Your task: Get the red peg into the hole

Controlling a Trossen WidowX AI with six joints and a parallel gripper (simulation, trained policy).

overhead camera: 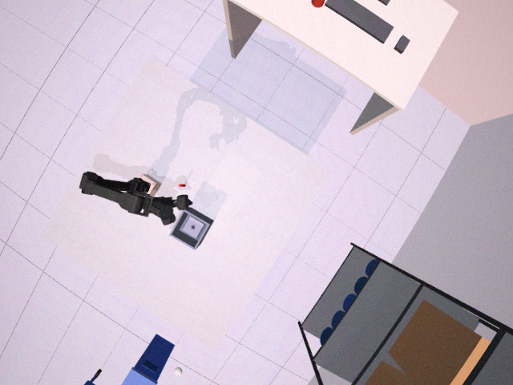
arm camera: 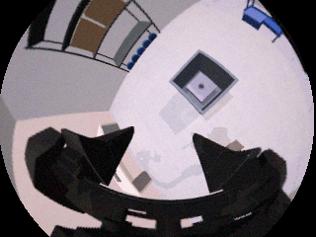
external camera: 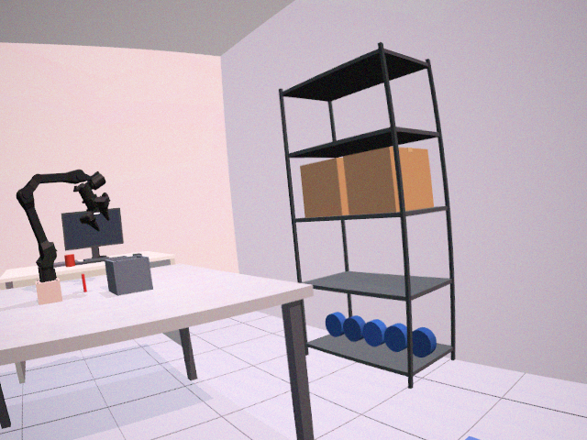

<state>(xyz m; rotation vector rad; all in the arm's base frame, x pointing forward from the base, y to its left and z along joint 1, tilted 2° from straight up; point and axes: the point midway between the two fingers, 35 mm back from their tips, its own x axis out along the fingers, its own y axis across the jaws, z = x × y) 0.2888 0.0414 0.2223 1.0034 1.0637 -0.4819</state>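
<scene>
The red peg is 120 mm behind my gripper tip, 50 mm to the left of it and 250 mm below it. The rest, counted from my gripper tip: plate 40 mm ahead, 140 mm to the right, 240 mm below.
</scene>
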